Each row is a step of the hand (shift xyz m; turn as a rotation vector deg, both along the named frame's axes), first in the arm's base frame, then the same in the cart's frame.
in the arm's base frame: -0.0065 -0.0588 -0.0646 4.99 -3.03 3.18
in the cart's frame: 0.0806 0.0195 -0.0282 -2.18 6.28 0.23
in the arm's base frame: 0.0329 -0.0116 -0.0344 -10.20 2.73 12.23
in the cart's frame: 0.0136 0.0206 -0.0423 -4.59 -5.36 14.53
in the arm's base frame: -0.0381 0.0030 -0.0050 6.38 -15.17 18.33
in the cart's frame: 0.0182 -0.0286 0.0183 -3.97 19.78 14.13
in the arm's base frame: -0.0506 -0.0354 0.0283 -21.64 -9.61 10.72
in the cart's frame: 0.0290 -0.0010 0.0614 9.58 -4.69 23.70
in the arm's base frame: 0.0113 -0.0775 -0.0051 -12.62 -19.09 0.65
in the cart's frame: 0.0489 0.0604 0.0109 17.84 5.20 13.37
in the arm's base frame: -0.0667 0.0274 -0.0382 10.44 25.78 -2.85
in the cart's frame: 0.0351 -0.0736 0.0038 -19.93 -11.92 -15.57
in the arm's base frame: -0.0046 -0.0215 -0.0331 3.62 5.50 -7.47
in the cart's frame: 0.0362 0.0031 -0.0161 -0.73 -3.47 -9.30
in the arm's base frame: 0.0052 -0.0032 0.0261 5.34 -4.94 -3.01
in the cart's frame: -0.0160 0.0127 0.0173 2.66 6.18 -4.09
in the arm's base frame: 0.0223 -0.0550 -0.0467 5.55 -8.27 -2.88
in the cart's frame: 0.0543 0.0407 -0.0331 4.68 8.68 -3.19
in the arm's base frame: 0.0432 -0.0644 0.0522 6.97 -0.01 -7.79
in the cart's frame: -0.0087 0.0877 0.0311 1.58 2.52 -10.02
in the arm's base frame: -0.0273 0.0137 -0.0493 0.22 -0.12 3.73
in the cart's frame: 0.0331 -0.0409 -0.0244 -2.27 1.23 2.70
